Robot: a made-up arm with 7 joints.
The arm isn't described. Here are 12 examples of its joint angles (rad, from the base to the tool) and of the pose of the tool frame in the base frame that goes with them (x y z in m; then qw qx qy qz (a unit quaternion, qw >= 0)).
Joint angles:
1: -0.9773 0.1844 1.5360 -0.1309 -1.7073 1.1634 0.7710
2: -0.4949 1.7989 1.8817 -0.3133 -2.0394 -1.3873 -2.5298
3: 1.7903 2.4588 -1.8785 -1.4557 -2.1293 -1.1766 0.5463
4: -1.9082 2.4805 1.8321 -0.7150 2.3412 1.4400 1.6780
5: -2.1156 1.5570 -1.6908 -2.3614 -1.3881 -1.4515 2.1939
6: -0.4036 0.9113 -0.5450 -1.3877 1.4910 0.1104 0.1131
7: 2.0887 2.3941 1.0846 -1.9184 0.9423 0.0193 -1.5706
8: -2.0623 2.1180 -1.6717 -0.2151 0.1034 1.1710 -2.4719
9: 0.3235 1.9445 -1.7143 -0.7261 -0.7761 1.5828 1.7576
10: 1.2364 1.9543 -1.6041 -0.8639 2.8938 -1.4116 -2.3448
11: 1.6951 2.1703 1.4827 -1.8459 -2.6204 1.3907 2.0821
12: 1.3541 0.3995 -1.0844 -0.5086 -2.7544 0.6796 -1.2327
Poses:
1: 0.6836 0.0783 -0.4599 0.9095 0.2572 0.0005 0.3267
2: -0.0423 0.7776 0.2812 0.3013 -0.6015 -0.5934 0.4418
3: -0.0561 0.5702 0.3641 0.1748 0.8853 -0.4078 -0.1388
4: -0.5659 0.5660 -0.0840 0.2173 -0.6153 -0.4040 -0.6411
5: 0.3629 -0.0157 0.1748 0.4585 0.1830 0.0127 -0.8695
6: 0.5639 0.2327 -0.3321 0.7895 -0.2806 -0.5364 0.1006
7: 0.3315 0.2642 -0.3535 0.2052 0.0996 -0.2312 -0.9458
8: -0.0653 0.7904 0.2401 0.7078 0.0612 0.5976 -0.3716
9: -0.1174 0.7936 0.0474 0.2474 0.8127 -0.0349 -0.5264
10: -0.2786 0.7171 0.1698 0.0543 0.5114 0.5857 -0.6264
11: 0.5072 0.2685 -0.0112 0.2520 -0.1821 0.7529 0.5801
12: -0.7656 -0.0366 -0.2937 0.5836 0.0018 0.2419 0.7751
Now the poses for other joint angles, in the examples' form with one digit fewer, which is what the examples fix.
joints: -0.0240 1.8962 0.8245 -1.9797 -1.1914 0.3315 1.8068
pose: 0.283 0.197 0.406 0.064 0.390 -0.852 -0.344
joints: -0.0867 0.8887 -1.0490 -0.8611 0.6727 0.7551 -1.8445
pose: 0.223 0.382 -0.652 0.393 0.006 0.249 -0.885
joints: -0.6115 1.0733 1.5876 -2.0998 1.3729 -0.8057 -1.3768
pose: -0.045 0.441 0.217 0.487 -0.491 0.587 -0.420
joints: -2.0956 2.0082 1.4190 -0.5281 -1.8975 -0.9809 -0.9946
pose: -0.251 0.763 0.161 0.173 0.963 -0.032 0.203
